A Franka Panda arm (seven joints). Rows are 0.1 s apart.
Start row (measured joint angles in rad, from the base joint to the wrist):
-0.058 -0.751 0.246 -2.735 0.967 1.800 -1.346
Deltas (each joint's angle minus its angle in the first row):
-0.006 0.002 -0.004 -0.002 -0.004 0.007 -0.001
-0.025 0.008 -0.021 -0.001 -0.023 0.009 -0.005
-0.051 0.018 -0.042 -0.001 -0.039 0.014 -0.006
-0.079 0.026 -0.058 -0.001 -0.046 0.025 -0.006
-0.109 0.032 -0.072 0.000 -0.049 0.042 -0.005
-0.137 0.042 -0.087 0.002 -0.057 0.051 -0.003
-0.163 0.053 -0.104 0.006 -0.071 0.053 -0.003
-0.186 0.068 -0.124 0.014 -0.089 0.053 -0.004
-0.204 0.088 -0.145 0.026 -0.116 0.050 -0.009
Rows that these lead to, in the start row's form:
-0.064 -0.749 0.242 -2.737 0.963 1.807 -1.347
-0.083 -0.743 0.225 -2.736 0.944 1.809 -1.351
-0.109 -0.733 0.204 -2.736 0.928 1.814 -1.352
-0.137 -0.725 0.188 -2.736 0.921 1.825 -1.352
-0.167 -0.719 0.174 -2.735 0.918 1.842 -1.351
-0.195 -0.709 0.159 -2.733 0.910 1.851 -1.349
-0.221 -0.698 0.142 -2.729 0.896 1.853 -1.349
-0.244 -0.683 0.122 -2.721 0.878 1.853 -1.350
-0.262 -0.663 0.101 -2.709 0.851 1.850 -1.355

